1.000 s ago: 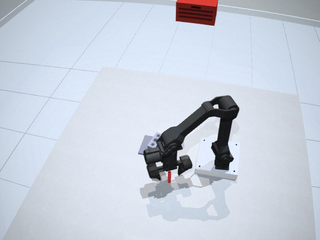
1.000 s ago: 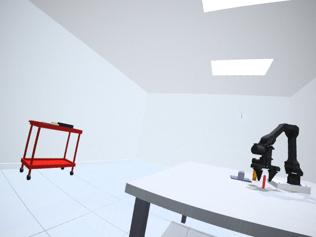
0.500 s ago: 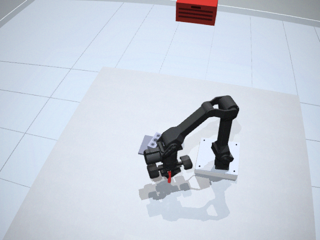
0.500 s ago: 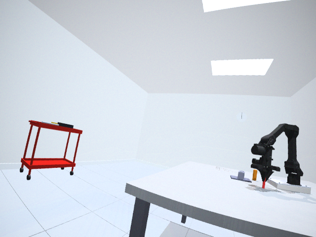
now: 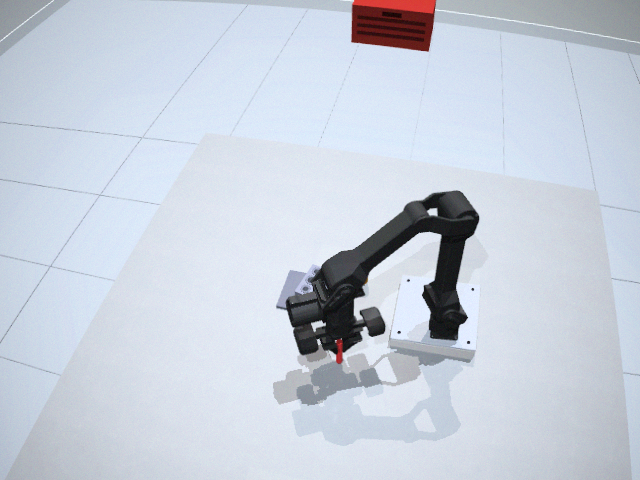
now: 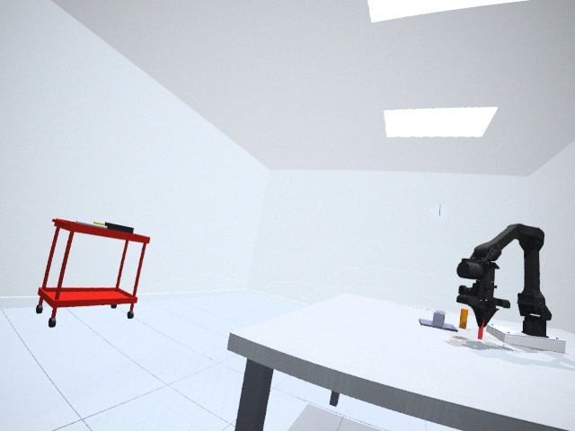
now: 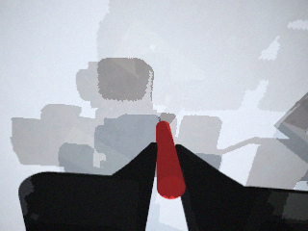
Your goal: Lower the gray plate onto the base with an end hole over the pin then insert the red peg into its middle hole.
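My gripper tip is now 100 mm short of the gray plate, 190 mm to the left of it and 10 mm above it. Also, from my gripper tip: orange cylinder 20 mm behind, 250 mm to the right, 10 mm below; red peg right at my gripper tip; square base 100 mm ahead, 170 mm to the right, 40 mm below.
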